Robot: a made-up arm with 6 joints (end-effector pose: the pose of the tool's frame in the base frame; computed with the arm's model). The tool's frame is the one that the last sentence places. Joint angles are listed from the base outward.
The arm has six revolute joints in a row. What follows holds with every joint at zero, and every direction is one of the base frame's. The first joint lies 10 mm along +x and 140 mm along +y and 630 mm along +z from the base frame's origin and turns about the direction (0.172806, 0.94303, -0.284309), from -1.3 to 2.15 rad. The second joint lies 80 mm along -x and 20 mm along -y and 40 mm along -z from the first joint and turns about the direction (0.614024, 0.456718, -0.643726), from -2.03 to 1.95 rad. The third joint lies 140 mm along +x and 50 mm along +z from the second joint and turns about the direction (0.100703, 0.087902, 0.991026), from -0.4 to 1.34 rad. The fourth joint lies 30 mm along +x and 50 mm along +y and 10 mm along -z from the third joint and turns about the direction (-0.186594, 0.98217, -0.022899), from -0.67 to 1 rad. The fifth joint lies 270 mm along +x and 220 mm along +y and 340 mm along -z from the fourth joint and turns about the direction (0.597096, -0.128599, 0.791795), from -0.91 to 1.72 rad. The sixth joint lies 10 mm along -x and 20 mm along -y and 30 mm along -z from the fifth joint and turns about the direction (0.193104, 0.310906, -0.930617), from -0.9 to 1.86 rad. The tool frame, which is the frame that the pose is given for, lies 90 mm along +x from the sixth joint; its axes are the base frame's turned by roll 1.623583, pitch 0.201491 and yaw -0.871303 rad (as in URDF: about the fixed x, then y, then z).
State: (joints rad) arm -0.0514 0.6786 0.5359 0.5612 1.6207 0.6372
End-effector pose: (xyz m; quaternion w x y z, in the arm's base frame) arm 0.0579 0.5837 0.2784 0.0947 0.7133 0.5522 -0.4212
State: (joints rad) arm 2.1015 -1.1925 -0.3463 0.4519 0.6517 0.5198
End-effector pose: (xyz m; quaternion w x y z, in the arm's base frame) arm -0.3829 0.4911 0.3441 0.4000 0.1900 0.3951 -0.8049
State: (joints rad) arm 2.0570 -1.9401 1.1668 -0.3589 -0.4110 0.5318
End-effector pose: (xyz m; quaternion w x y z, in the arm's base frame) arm -0.4155 0.4612 0.8383 0.5020 0.6496 0.5304 -0.2115
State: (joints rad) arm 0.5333 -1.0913 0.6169 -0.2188 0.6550 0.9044
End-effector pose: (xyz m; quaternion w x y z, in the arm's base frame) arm -0.0690 0.5881 0.1517 0.7424 0.5683 0.2654 -0.2355
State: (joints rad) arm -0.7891 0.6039 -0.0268 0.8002 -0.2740 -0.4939
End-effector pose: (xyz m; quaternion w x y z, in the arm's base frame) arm 0.3164 0.4167 0.2608 0.6740 0.6537 -0.0611 -0.3386
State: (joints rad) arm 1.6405 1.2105 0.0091 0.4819 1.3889 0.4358
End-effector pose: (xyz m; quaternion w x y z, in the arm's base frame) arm -0.2084 0.6123 0.3288 0.5039 -0.1325 0.0929 0.8485
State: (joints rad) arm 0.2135 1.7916 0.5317 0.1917 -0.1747 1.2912
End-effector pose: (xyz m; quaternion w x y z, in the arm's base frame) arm 0.2045 0.4470 0.2905 0.1640 0.0741 -0.0880 0.9797
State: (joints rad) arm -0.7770 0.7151 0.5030 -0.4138 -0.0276 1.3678
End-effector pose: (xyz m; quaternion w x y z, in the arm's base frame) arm 0.4548 0.4809 0.6646 0.0590 0.7627 -0.2002 -0.6122
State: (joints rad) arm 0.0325 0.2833 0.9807 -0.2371 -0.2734 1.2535
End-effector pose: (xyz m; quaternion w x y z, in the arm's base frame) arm 0.1413 0.5544 0.3785 0.3613 0.5658 -0.1850 -0.7177
